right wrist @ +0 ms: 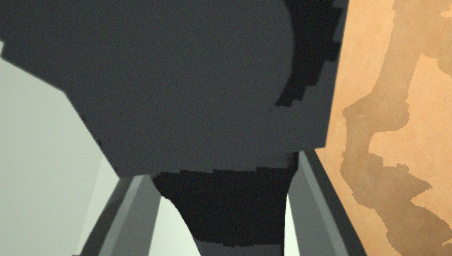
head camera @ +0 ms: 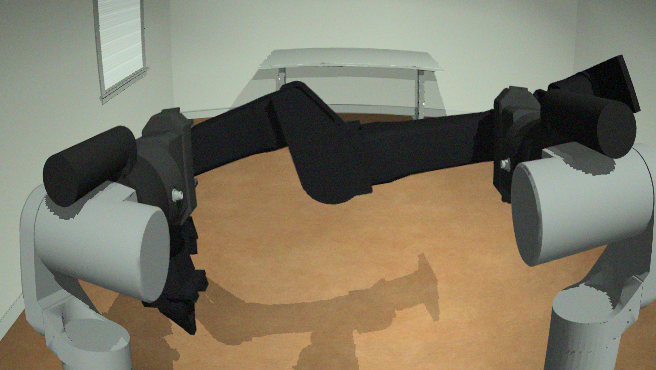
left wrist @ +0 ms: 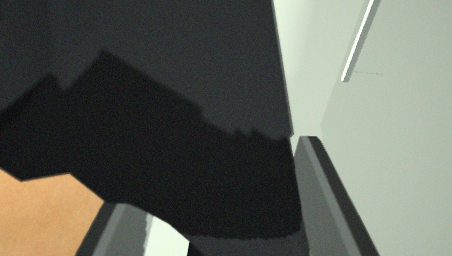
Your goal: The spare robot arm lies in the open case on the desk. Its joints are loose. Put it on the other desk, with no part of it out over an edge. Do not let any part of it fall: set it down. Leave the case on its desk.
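Places are measured from the robot's base along level axes (x right, y ahead, z up), in metres.
Pixels of known places: left gripper, fingertip midpoint: [head camera: 188,152]; right gripper, fingertip midpoint: [right wrist: 225,146] [head camera: 500,134].
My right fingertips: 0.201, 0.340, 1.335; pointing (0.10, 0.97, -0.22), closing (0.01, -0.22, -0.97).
Observation:
Ahead of a thing's pixels: the offset from my right fingertips to its top centre, as dx, dy, dz. "spot": to the spot under its first point. Level surfaces: height alone.
The black spare robot arm [head camera: 330,150] [left wrist: 150,165] [right wrist: 200,100] hangs in the air between my grippers, bent at its middle joint. Its flat end plate {spot: +0.144, -0.071, +0.105} [head camera: 620,82] sticks up at the far right, and a dark jagged end part {spot: -0.403, -0.026, -0.194} [head camera: 185,280] hangs down at the left. My left gripper [head camera: 175,160] [left wrist: 228,149] is shut on the spare arm's left part. My right gripper [head camera: 505,140] [right wrist: 225,146] is shut on its right part. In the head view the fingertips are hidden. The other desk, white [head camera: 350,59], stands far ahead by the back wall. The open case does not show.
The brown floor {dz -1.335} [head camera: 440,225] lies between me and the white desk, with shadows of the spare arm and my arms on it. The desk's legs [head camera: 420,95] show behind the held arm. A window [head camera: 121,40] is in the left wall.

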